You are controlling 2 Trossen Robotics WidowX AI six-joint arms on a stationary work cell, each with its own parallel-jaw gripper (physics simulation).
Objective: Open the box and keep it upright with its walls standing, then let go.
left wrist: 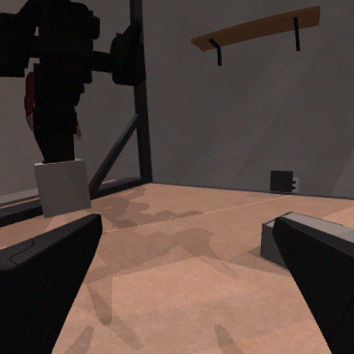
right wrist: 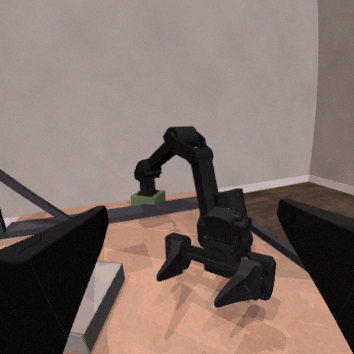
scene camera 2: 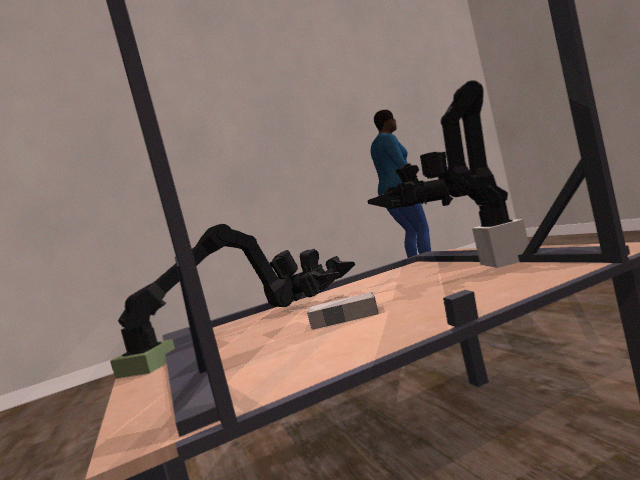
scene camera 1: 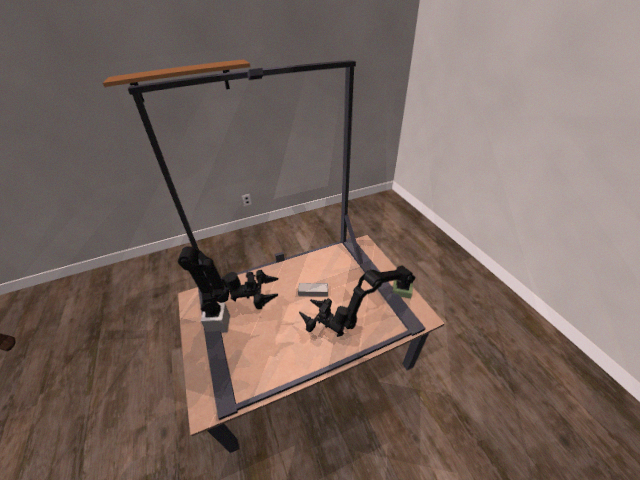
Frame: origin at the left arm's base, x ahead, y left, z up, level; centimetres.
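Seen in the pictures: left gripper, fingertip midpoint: (left wrist: 189, 224) (right wrist: 183, 290) (scene camera 2: 347, 268) (scene camera 1: 304, 305); right gripper, fingertip midpoint: (left wrist: 93, 9) (right wrist: 193, 210) (scene camera 2: 370, 201) (scene camera 1: 278, 286); left arm's base, origin of the base link: (right wrist: 147, 192) (scene camera 2: 142, 349) (scene camera 1: 403, 284); right arm's base, origin of the base link: (left wrist: 57, 161) (scene camera 2: 496, 223) (scene camera 1: 213, 311).
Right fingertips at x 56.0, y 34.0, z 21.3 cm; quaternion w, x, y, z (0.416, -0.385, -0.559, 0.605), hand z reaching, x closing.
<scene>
Pixels of each thing's top centre, then the offset from my right fingertips to it. Level surfaces: height alone.
- low grey box, middle of its top: (left wrist: 349, 237) (right wrist: 88, 290) (scene camera 2: 340, 301) (scene camera 1: 313, 287) dx -9.2, dy -20.6, dz -21.5 cm
- wooden table, its level: dz -25.7 cm
- small dark block, middle of its top: (scene camera 2: 457, 293) (left wrist: 281, 170) (scene camera 1: 279, 254) dx +17.5, dy -38.7, dz -20.0 cm
A low grey box (scene camera 1: 312, 289) (scene camera 2: 356, 308) (left wrist: 268, 244) (right wrist: 106, 285) with a paler flat top lies on the table and looks closed. A darker patch shows on its long side in scene camera 2. My left gripper (scene camera 1: 306, 307) (scene camera 2: 345, 269) (left wrist: 189, 224) (right wrist: 183, 290) is open and empty, above the table close beside the box. In the left wrist view its right finger hides part of the box. My right gripper (scene camera 1: 277, 287) (scene camera 2: 369, 201) is open and empty, higher up and to the left of the box in scene camera 1.
The wooden table (scene camera 1: 268, 361) (scene camera 2: 289, 366) has a dark frame with tall posts (scene camera 1: 348, 149) (scene camera 2: 155, 139). A small dark block (scene camera 1: 279, 257) (scene camera 2: 460, 308) sits on its rail. A person (scene camera 2: 386, 160) stands behind the table in scene camera 2.
</scene>
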